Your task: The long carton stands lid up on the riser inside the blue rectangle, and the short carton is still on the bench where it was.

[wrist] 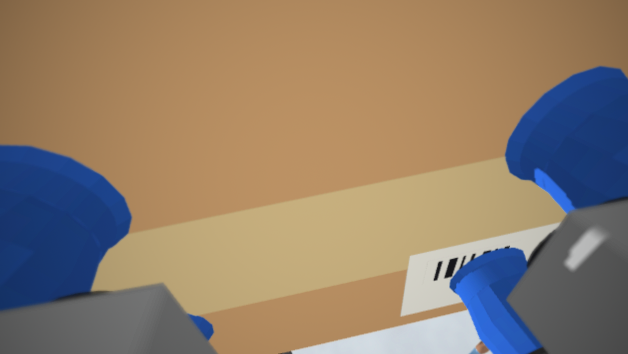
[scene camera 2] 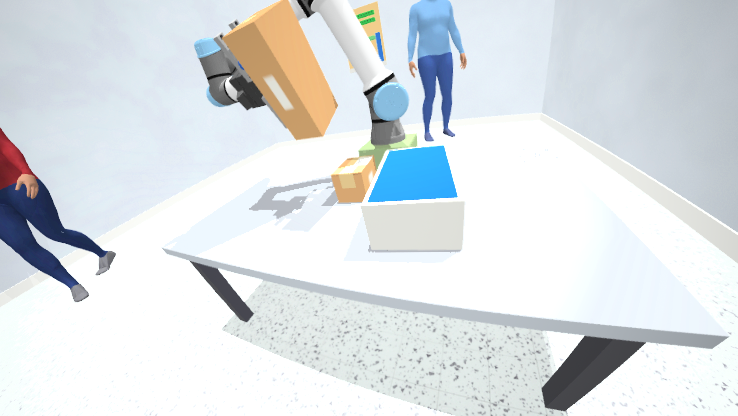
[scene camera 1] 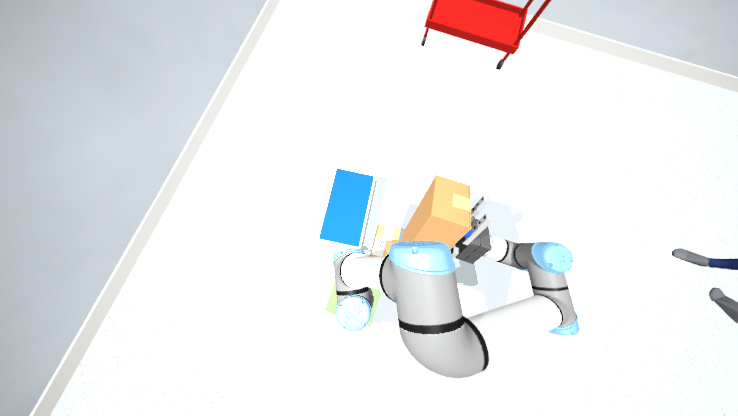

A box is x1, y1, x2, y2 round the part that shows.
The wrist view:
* suction head: [0, 66, 627, 353]
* long carton: [0, 0, 627, 353], held by the suction head
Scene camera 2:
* long carton: [222, 0, 337, 139]
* short carton: [331, 155, 376, 202], on the table
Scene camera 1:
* long carton: [402, 175, 470, 247]
